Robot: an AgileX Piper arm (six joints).
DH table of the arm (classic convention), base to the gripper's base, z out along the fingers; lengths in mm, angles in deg. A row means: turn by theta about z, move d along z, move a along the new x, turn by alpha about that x. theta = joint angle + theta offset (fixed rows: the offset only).
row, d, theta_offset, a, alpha
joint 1, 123, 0, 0, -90
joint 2, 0, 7.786, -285, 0
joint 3, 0, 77.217, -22, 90
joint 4, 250.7, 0, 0, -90
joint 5, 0, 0, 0, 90
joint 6, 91, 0, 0, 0
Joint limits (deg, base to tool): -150..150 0..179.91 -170..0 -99.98..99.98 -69.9..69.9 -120..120
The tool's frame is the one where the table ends.
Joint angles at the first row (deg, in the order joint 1, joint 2, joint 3, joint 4, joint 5, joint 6):
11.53 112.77 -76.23 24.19 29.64 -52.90
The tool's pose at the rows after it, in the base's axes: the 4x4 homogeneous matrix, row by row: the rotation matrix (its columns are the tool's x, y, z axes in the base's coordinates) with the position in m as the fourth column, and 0 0 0 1 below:
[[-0.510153 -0.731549 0.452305 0.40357], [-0.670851 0.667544 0.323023 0.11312], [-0.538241 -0.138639 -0.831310 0.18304], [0 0 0 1]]
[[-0.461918 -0.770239 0.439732 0.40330], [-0.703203 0.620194 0.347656 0.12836], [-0.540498 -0.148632 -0.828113 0.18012], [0 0 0 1]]
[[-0.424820 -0.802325 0.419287 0.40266], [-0.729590 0.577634 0.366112 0.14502], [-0.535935 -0.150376 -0.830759 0.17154], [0 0 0 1]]
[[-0.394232 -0.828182 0.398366 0.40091], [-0.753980 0.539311 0.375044 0.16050], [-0.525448 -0.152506 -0.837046 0.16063], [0 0 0 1]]
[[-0.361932 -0.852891 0.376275 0.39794], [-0.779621 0.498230 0.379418 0.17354], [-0.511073 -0.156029 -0.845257 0.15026], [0 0 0 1]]
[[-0.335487 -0.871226 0.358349 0.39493], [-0.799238 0.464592 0.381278 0.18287], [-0.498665 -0.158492 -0.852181 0.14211], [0 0 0 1]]
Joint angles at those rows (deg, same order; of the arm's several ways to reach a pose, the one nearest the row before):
13.01 112.88 -77.08 25.26 29.93 -55.71
14.91 113.88 -77.93 26.57 29.88 -58.55
17.04 115.59 -78.68 27.49 29.48 -60.42
19.11 117.40 -79.14 27.72 28.77 -61.50
20.92 118.95 -79.37 27.69 28.27 -62.69
22.24 120.08 -79.42 27.65 27.92 -63.73

